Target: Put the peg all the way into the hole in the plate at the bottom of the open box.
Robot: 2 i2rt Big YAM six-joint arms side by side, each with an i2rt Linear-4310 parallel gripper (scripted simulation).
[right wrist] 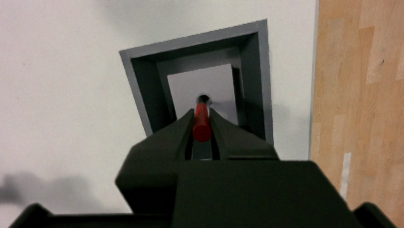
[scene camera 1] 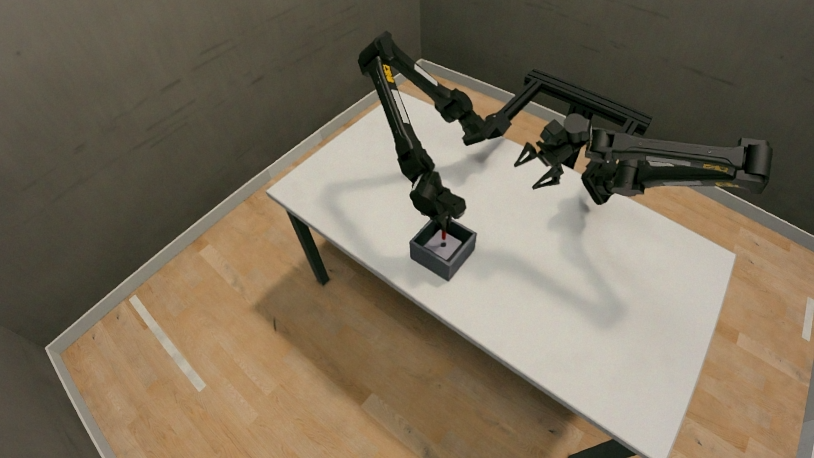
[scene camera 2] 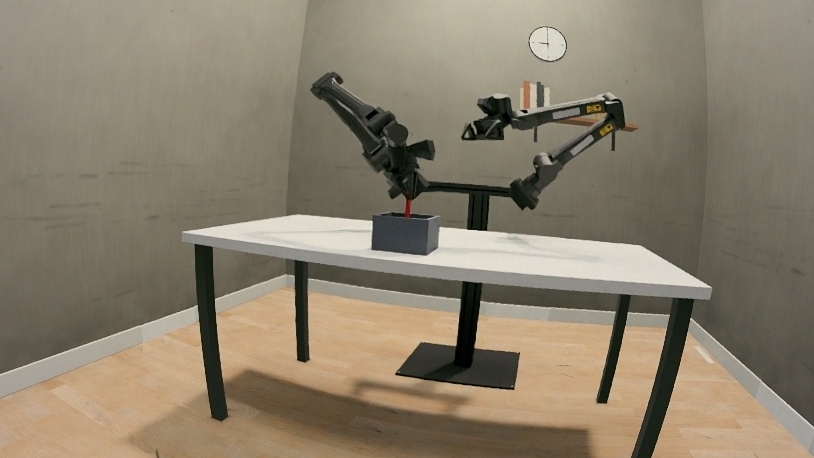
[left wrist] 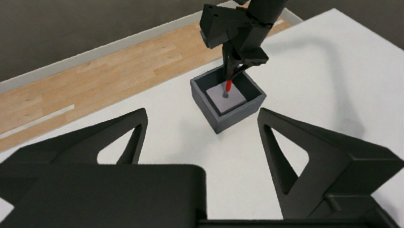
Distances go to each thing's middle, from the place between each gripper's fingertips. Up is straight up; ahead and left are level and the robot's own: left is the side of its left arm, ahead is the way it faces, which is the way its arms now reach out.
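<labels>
There's the light plate (right wrist: 216, 82), 110 mm below my right hand (scene camera 2: 410, 199), and the grey box (scene camera 2: 391, 232) is 130 mm below that same hand.
My left gripper (scene camera 1: 523, 177) is 31 cm above the light plate, 15 cm short of it and 17 cm to the left of it. As for the grey box, it's 33 cm below my left hand, 15 cm ahead of it and 17 cm to the right of it.
</labels>
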